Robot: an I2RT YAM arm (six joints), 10 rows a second.
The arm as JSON. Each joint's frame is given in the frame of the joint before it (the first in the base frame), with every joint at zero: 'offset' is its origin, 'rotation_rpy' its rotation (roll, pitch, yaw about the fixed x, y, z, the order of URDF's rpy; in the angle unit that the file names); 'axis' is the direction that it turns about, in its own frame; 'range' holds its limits. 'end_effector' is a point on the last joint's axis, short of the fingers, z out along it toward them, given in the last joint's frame.
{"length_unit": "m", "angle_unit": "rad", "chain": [
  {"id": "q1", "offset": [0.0, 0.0, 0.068], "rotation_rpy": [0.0, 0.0, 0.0], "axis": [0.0, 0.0, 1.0], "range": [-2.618, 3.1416]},
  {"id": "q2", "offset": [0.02, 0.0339, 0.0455], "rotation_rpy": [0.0, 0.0, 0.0], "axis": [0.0, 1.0, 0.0], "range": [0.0, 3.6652]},
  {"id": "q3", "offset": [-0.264, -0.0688, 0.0], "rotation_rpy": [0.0, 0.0, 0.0], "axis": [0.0, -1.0, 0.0], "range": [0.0, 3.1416]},
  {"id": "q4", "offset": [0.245, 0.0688, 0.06], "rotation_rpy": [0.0, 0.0, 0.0], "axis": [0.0, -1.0, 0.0], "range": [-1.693, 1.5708]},
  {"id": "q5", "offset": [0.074, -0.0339, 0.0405], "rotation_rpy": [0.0, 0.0, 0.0], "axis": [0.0, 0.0, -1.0], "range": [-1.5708, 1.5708]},
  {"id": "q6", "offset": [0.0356, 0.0, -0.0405], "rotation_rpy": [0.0, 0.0, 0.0], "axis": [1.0, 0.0, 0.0], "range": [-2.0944, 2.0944]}
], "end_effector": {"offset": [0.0, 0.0, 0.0], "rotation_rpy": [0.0, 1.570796, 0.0]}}
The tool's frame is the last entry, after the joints.
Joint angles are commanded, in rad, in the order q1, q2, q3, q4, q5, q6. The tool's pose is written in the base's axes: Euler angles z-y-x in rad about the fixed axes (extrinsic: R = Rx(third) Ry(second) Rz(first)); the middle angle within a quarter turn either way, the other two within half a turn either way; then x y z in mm. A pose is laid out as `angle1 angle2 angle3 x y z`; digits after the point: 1 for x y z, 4 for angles.
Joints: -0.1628, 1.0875, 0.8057, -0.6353, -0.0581, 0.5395
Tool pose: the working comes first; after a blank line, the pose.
Where each joint sits with the arm in this pose, in the base's axes (m; each line is computed from the numbers above, not from the rounded line before):
q1: 0.0000 0.0000 0.0680
q2: 0.0252 0.0302 0.1135
q3: -0.1070 -0.0178 0.3473
q4: 0.1529 0.0092 0.3368
q5: 0.2235 -0.0367 0.3027
q6: 0.2134 -0.0330 0.2498
the tool: 0.2134 -0.0330 0.2498

-2.4414 0.6541 3.0898 213.4 -33.0 249.8
